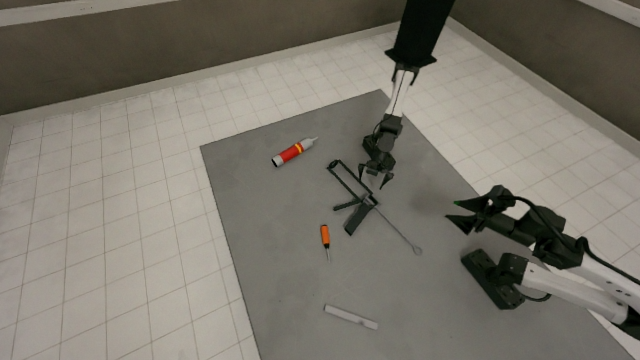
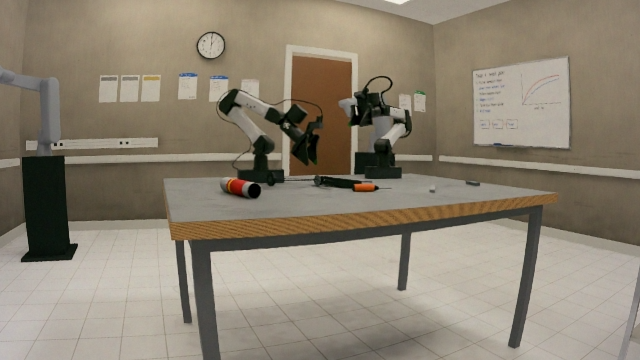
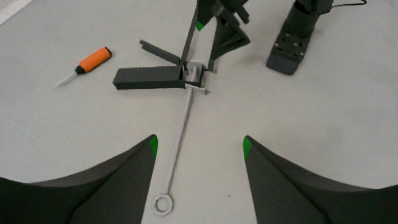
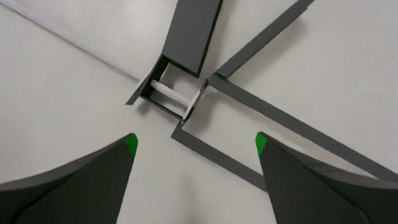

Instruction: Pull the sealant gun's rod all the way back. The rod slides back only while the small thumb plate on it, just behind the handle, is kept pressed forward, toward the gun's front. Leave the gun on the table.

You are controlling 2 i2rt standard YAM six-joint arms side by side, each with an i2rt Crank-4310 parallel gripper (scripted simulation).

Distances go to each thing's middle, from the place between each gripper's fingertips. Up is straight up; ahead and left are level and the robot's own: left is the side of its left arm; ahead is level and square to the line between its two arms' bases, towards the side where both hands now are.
Right now the dark sealant gun (image 4: 187, 42) is 7 cm below my right hand (image 2: 312, 164), 6 cm to the left of it and 4 cm ahead of it.
Right now my left hand (image 1: 449, 208) is 24 cm above the dark sealant gun, 21 cm to the left of it and 13 cm short of it.
